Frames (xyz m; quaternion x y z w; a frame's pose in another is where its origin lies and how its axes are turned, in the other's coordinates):
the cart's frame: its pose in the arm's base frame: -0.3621 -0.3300 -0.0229 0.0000 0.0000 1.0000 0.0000
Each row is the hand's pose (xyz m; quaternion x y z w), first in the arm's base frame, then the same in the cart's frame.
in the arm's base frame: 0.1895 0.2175 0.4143 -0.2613 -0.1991 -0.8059 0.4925
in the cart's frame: -0.5516 -0.5475 0.4372 0.1991 -0.2613 0.4925 0.8059
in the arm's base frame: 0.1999 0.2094 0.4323 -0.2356 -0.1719 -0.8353 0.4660
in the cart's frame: -0.5620 -0.5394 0.4552 0.1719 -0.2356 0.4660 0.8353
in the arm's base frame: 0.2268 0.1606 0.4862 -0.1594 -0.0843 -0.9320 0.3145
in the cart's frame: -0.5889 -0.4906 0.5091 0.0843 -0.1594 0.3145 0.9320
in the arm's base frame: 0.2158 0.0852 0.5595 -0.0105 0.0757 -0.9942 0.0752
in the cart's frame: -0.5779 -0.4152 0.5824 -0.0757 -0.0105 0.0752 0.9942
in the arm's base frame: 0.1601 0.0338 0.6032 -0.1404 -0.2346 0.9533 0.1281
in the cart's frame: -0.5222 -0.3638 0.6261 -0.2346 0.1404 -0.1281 0.9533
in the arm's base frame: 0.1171 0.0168 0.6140 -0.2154 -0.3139 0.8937 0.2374
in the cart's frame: -0.4792 -0.3468 0.6369 -0.3139 0.2154 -0.2374 0.8937
